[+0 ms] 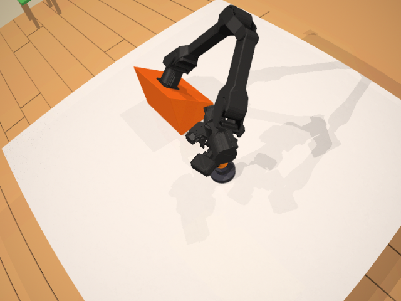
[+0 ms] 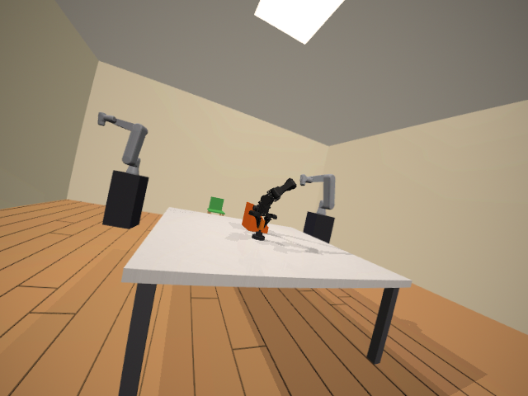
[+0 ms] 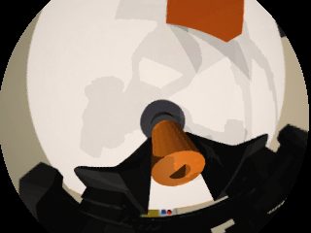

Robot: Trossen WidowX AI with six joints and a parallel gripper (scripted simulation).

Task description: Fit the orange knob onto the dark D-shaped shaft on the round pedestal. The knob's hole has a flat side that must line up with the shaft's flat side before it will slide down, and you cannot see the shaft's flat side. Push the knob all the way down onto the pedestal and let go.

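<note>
My gripper tip is now 2 cm below the orange knob. Round my gripper tip: round pedestal: 4 cm below.
</note>
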